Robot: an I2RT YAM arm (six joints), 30 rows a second.
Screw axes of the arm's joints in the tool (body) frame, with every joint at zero. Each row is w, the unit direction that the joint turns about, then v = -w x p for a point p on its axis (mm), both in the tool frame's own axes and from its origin. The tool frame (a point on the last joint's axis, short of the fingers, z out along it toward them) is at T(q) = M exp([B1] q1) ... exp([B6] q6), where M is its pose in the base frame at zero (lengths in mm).
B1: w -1 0 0 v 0 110.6 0
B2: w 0 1 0 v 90.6 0 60
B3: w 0 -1 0 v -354.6 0 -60
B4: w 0 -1 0 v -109.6 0 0
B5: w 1 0 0 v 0 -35.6 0
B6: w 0 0 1 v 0 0 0
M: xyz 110.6 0 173.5 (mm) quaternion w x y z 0.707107 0 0.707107 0
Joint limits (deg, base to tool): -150..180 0..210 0..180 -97..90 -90..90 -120..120
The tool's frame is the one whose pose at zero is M.
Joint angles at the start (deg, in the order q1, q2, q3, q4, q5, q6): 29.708, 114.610, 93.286, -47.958, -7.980, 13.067
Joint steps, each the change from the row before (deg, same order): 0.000, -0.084, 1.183, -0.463, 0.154, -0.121; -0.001, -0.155, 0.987, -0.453, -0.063, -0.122; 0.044, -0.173, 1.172, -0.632, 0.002, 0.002; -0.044, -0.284, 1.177, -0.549, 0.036, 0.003; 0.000, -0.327, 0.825, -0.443, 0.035, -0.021; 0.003, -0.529, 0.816, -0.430, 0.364, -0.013; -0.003, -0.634, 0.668, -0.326, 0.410, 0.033; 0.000, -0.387, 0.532, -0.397, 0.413, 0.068; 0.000, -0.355, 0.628, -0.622, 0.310, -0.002; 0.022, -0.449, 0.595, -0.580, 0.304, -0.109
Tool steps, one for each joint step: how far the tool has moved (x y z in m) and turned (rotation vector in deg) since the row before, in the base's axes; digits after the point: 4 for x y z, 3 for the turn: 0.0016, 0.0008, 0.0062, 0.244, -0.805, 0.056; 0.0009, 0.0006, 0.0058, 0.361, -0.606, 0.135; 0.0007, 0.0008, 0.0068, 0.352, -0.619, 0.041; 0.0008, 0.0001, 0.0076, 0.424, -0.807, -0.061; 0.0000, 0.0000, 0.0062, 0.318, -0.638, 0.005; -0.0004, -0.0005, 0.0076, 0.163, -0.962, -0.139; -0.0008, -0.0008, 0.0076, 0.174, -1.020, -0.212; -0.0006, -0.0007, 0.0051, -0.039, -0.614, -0.246; -0.0009, -0.0007, 0.0052, -0.061, -0.451, -0.140; -0.0012, -0.0007, 0.0057, -0.042, -0.572, -0.023
